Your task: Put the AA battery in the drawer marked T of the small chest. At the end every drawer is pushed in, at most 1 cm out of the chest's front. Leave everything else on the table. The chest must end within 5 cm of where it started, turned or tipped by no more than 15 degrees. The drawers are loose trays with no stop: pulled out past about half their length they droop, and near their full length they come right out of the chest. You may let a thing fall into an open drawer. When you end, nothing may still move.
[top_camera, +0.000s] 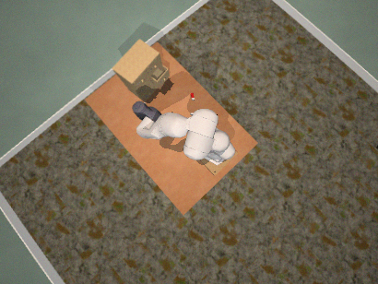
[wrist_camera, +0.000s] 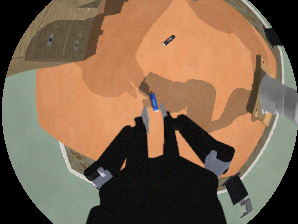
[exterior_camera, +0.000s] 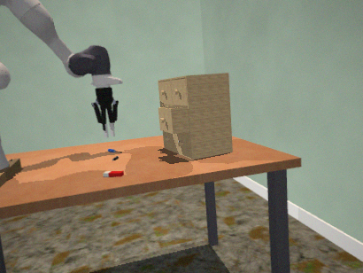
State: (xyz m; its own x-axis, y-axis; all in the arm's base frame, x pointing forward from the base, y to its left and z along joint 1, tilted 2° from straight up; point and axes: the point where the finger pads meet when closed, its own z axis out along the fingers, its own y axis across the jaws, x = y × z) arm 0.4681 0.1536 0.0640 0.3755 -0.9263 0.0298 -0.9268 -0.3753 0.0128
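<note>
The blue AA battery lies 100 mm below my hand. From my hand the other things lie so: white cylinder (420 mm to the right, 100 mm below, 60 mm behind); then small black piece (180 mm to the right, 100 mm below, 10 mm behind); then drawer (330 mm to the right, 260 mm ahead, 30 mm above).
</note>
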